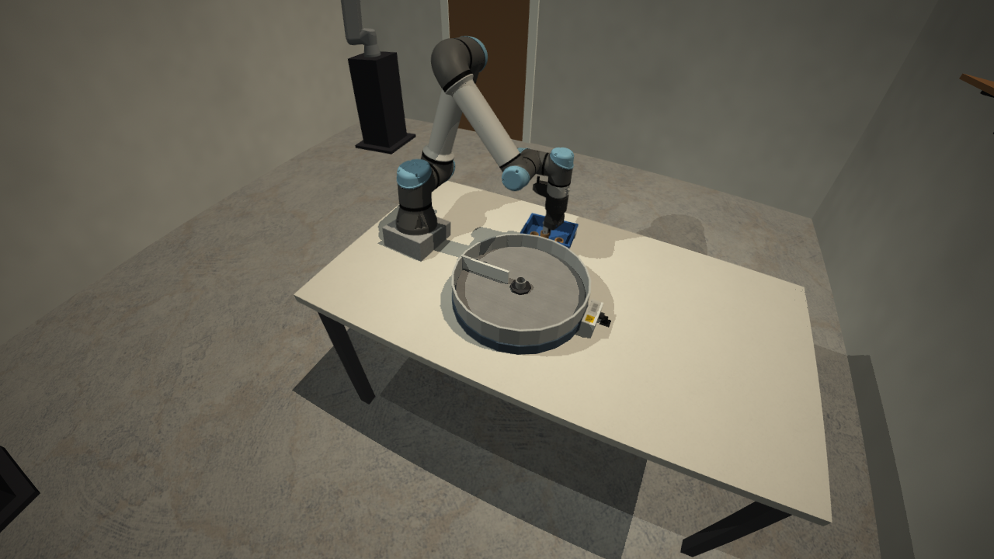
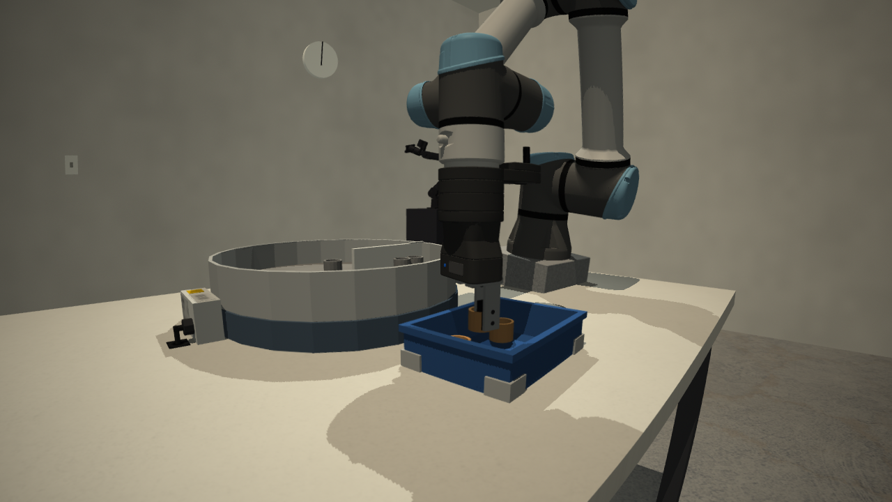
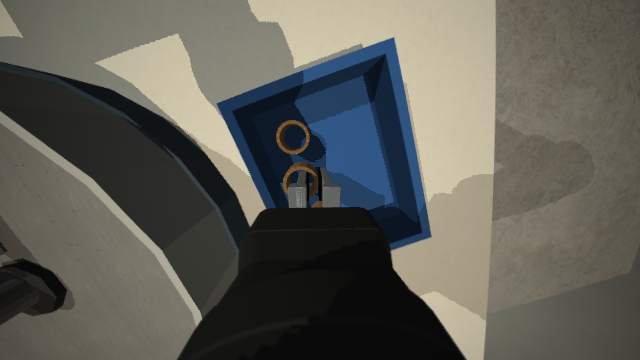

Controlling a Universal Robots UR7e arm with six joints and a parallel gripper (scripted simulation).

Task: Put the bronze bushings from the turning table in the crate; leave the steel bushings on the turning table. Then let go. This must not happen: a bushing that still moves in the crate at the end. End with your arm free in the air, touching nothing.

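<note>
Right now my hand is 3 cm above the blue crate and 2 cm to the right of it. From my hand the other things lie so: turning table (31 cm to the right, 3 cm ahead).
</note>
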